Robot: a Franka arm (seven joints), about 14 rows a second.
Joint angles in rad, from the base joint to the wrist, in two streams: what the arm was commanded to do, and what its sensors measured. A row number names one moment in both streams.
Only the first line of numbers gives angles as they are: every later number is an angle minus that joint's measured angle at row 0.
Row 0, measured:
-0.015, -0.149, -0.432, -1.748, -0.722, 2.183, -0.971
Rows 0 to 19, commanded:
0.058, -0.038, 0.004, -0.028, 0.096, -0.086, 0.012
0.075, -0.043, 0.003, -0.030, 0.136, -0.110, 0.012
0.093, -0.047, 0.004, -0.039, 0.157, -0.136, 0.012
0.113, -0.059, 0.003, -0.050, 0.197, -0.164, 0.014
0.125, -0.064, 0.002, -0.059, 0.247, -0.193, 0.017
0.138, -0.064, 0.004, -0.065, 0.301, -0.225, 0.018
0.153, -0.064, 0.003, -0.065, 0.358, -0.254, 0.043
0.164, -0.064, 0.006, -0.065, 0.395, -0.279, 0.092
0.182, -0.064, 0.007, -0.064, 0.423, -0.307, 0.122
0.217, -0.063, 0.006, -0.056, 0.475, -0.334, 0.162
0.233, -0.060, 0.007, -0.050, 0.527, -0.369, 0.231
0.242, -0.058, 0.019, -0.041, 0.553, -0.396, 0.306
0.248, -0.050, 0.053, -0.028, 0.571, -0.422, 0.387
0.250, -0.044, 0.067, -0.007, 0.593, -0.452, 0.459
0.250, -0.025, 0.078, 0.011, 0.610, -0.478, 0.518
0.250, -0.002, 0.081, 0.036, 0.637, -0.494, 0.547
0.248, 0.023, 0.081, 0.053, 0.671, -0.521, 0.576
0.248, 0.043, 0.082, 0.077, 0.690, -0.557, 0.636
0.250, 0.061, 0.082, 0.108, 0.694, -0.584, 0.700
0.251, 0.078, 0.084, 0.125, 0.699, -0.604, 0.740
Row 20, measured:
0.246, 0.019, 0.090, 0.044, 0.665, -0.534, 0.654
